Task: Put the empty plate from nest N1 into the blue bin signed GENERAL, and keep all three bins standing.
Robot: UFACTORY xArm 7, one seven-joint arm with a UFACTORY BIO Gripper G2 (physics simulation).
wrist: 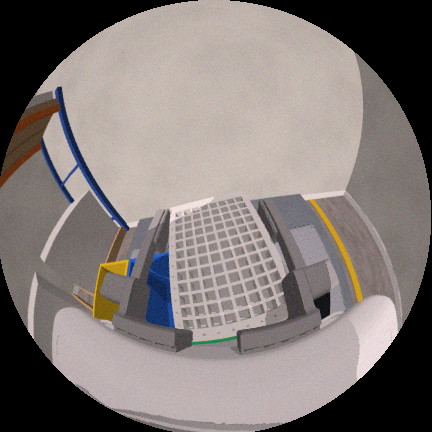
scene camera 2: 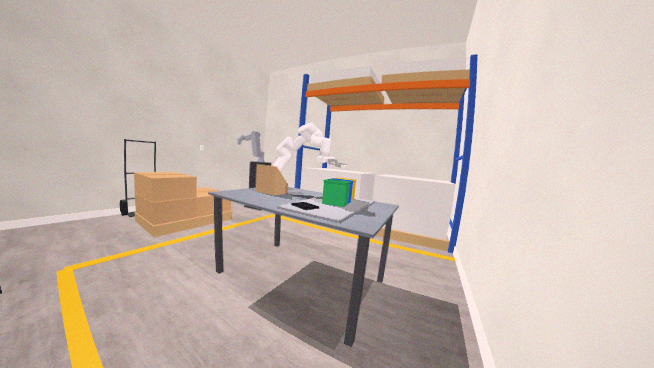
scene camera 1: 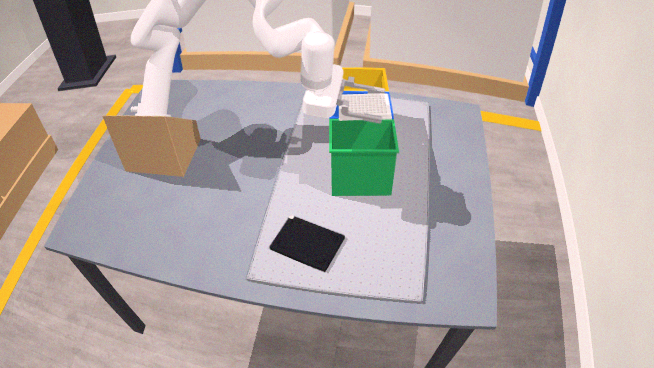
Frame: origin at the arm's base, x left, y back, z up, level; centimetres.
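Seen in the pictures: hand, tool point: (wrist: 213, 225) (scene camera 2: 340, 165) (scene camera 1: 374, 104); arm's base, link origin: (scene camera 2: 273, 173) (scene camera 1: 152, 117).
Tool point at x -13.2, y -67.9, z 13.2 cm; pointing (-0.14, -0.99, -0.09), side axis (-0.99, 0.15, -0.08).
Pixels of each thing's top centre, then the offset from my tool point to it. Level surfaces: height alone.
- white gridded plate, top centre: (wrist: 218, 246) (scene camera 1: 364, 102) dx +0.0, dy +2.5, dz +0.5 cm
- blue bin, top centre: (wrist: 147, 295) (scene camera 1: 360, 104) (scene camera 2: 341, 179) dx +15.2, dy +2.6, dz -11.9 cm
- green bin, top centre: (wrist: 217, 286) (scene camera 1: 363, 134) (scene camera 2: 337, 180) dx +1.9, dy +2.4, dz -11.9 cm
- yellow bin, top centre: (wrist: 106, 293) (scene camera 1: 358, 78) (scene camera 2: 345, 178) dx +28.4, dy +2.8, dz -11.9 cm
- pale perforated board, surface height: dz -29.9 cm
- flat black item, top centre: (scene camera 1: 307, 240) (wrist: 315, 312) (scene camera 2: 305, 204) dx -20.8, dy +16.8, dz -28.4 cm
- grey table, surface height: dz -31.1 cm
My gripper (scene camera 1: 381, 105) (scene camera 2: 344, 164) (wrist: 216, 222) is shut on a white gridded plate (scene camera 1: 366, 104) (wrist: 225, 260), with one finger along each long side. The plate is held roughly level above the blue bin (scene camera 1: 392, 107) (scene camera 2: 350, 192) (wrist: 159, 305) and hides most of its opening in scene camera 1. The green bin (scene camera 1: 362, 172) (scene camera 2: 336, 193) (wrist: 215, 342) stands in front of the blue one. The yellow bin (scene camera 1: 367, 75) (scene camera 2: 354, 187) (wrist: 101, 302) stands behind it. All three bins are upright. No GENERAL sign is readable. Nest labels cannot be read.
The bins stand on a pale perforated board (scene camera 1: 385, 272) (scene camera 2: 330, 214). A flat black item (scene camera 1: 307, 243) (scene camera 2: 305, 205) lies nearer the front of the board. A brown box (scene camera 1: 150, 147) (scene camera 2: 270, 180) stands on the grey table (scene camera 1: 165, 225) by the arm's base.
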